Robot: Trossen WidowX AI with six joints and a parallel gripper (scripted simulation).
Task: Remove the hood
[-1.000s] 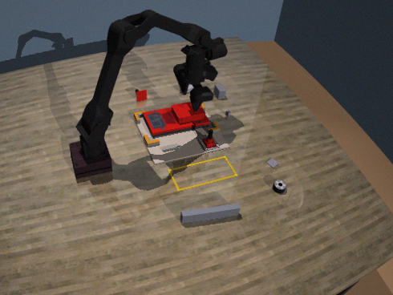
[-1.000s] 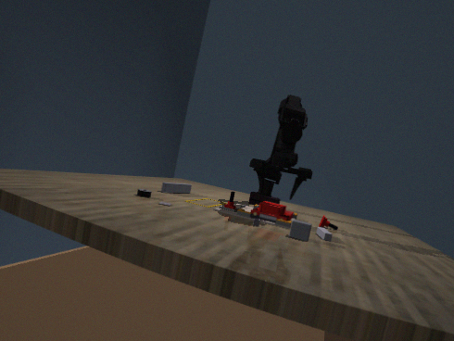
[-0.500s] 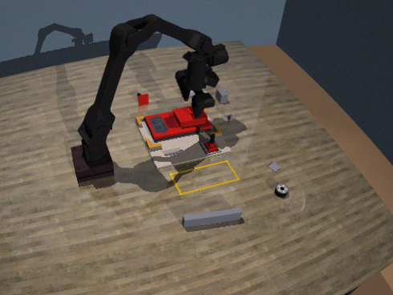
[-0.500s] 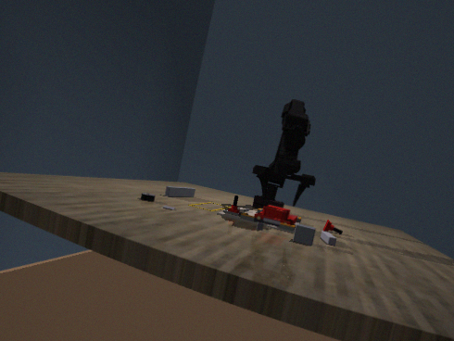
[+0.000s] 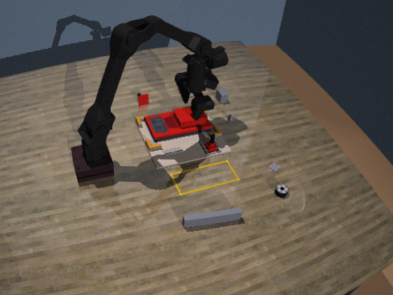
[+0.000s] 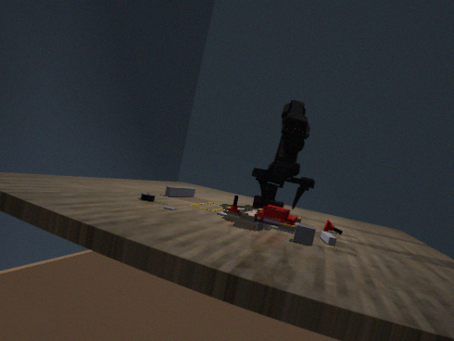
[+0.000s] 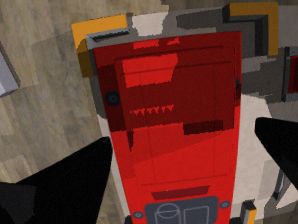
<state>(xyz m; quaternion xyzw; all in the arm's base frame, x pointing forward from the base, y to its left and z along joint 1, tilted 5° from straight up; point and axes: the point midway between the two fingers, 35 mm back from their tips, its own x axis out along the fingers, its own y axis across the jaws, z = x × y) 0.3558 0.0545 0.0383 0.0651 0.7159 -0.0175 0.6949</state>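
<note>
My gripper tip is now 20 mm above the red hood panel. Also, from my gripper tip: beige plate: 40 mm behind, 30 mm to the right, 50 mm below; black wheel: 110 mm ahead, 380 mm to the right, 50 mm below; grey tile: 150 mm ahead, 280 mm to the right, 60 mm below.
</note>
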